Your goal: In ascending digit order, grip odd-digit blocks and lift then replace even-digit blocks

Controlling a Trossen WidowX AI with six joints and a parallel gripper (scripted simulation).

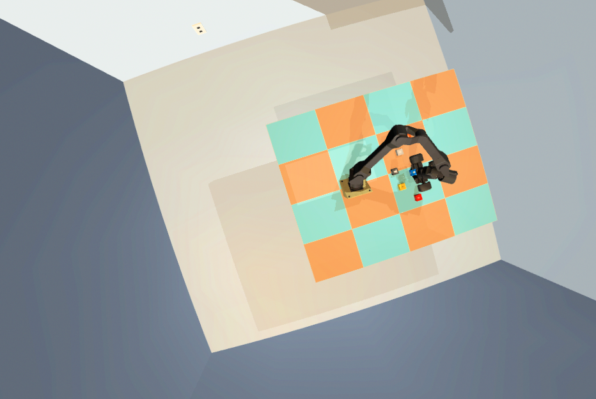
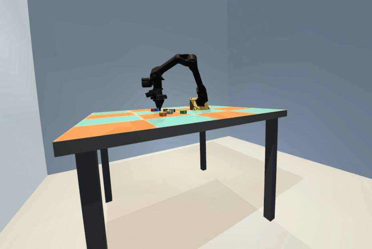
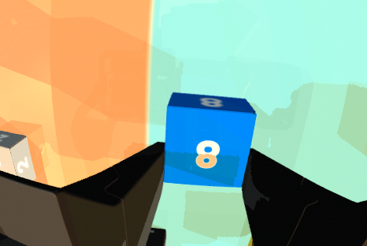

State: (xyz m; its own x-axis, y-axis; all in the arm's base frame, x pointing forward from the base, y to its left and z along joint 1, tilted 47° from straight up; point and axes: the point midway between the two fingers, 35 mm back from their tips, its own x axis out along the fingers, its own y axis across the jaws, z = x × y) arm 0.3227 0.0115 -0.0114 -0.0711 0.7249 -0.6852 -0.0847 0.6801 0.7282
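The dark grey block is 90 mm behind my gripper tip, 20 mm to the left of it and 10 mm below it. From my gripper tip the other things lie so: red block 10 mm ahead, 140 mm to the right, 10 mm below; blue block 10 mm ahead; yellow block 70 mm behind, 60 mm to the right, 10 mm below.
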